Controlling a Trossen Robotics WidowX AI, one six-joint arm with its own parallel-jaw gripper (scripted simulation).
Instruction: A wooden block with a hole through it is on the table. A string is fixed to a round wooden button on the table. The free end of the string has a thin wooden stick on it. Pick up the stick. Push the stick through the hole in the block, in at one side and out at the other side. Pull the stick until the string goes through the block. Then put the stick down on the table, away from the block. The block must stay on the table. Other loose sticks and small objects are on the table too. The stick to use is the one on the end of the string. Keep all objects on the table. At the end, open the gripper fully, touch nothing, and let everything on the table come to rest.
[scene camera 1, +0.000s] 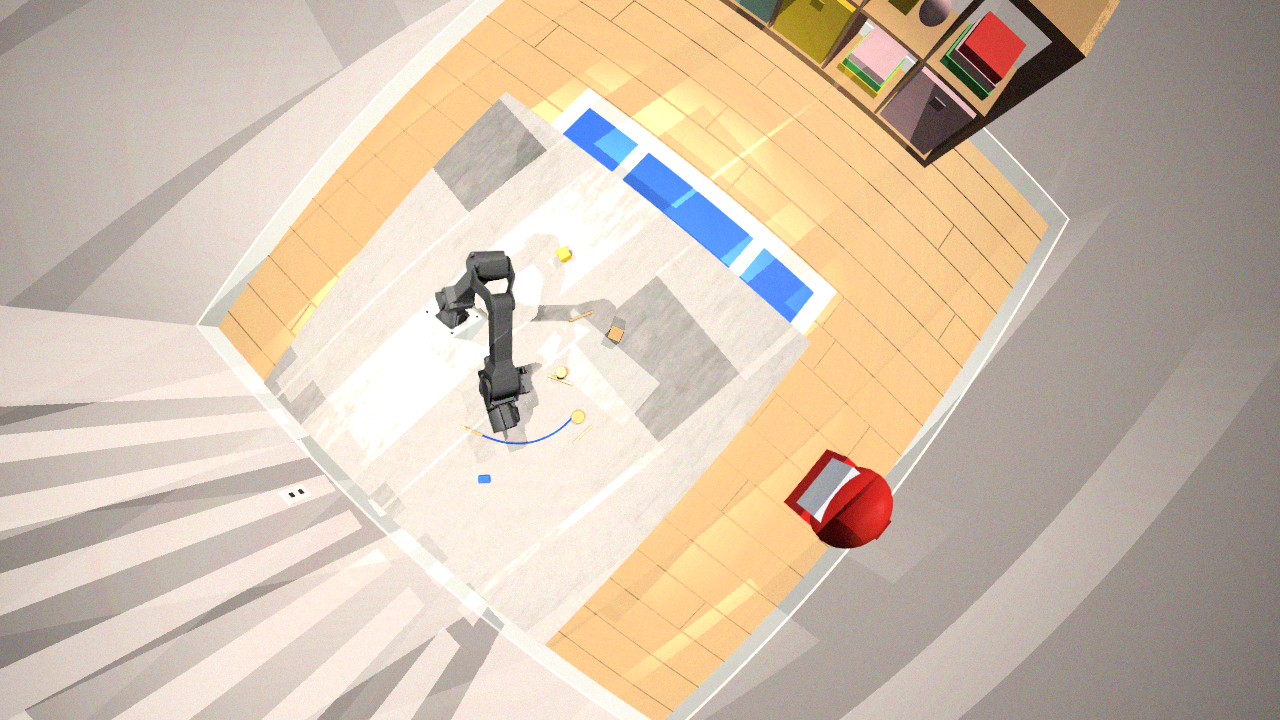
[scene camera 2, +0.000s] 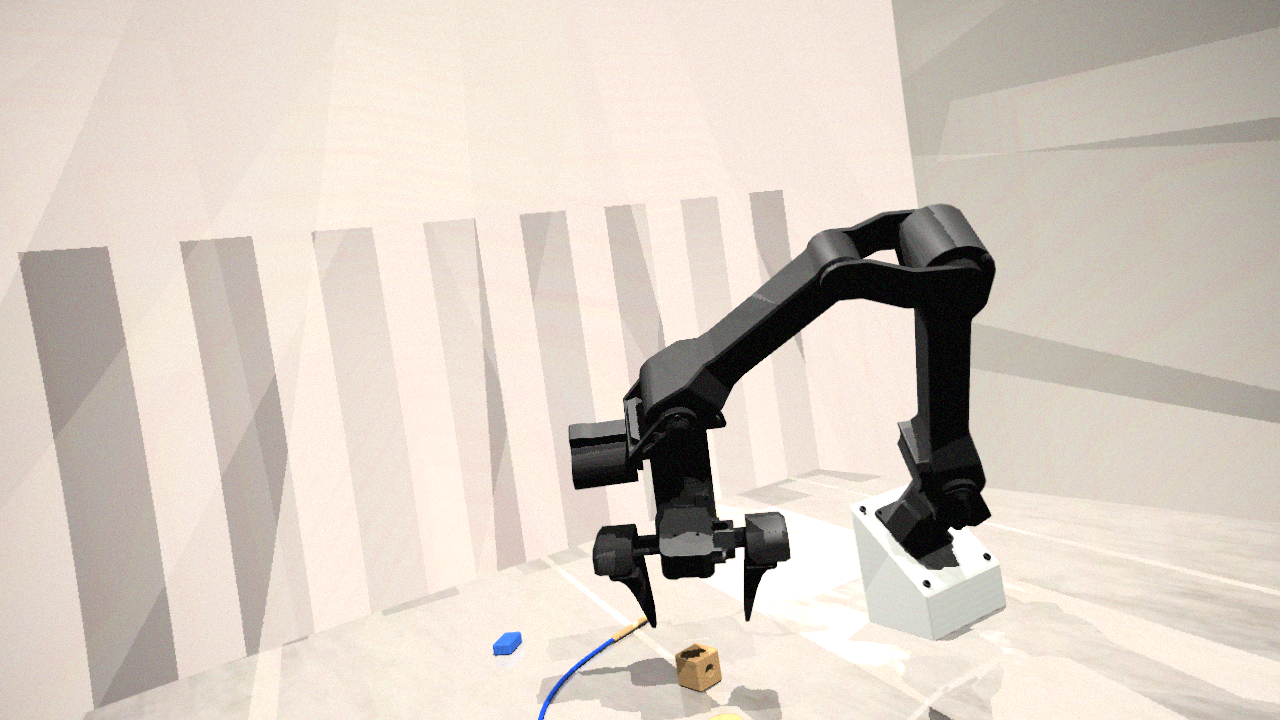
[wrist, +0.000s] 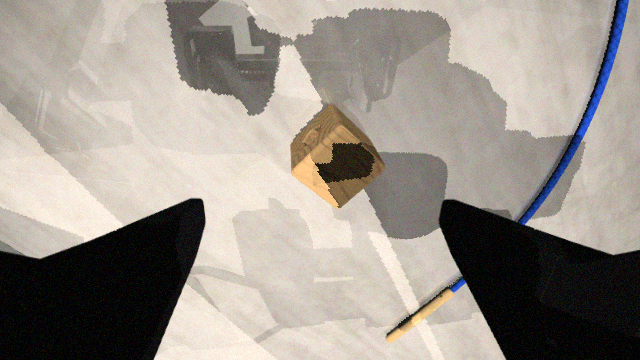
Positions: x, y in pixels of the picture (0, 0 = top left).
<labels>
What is the gripper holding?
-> Nothing.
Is the gripper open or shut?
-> Open.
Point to the gripper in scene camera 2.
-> At 700, 622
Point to the gripper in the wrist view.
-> At 325, 210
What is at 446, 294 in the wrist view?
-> A stick.
</labels>
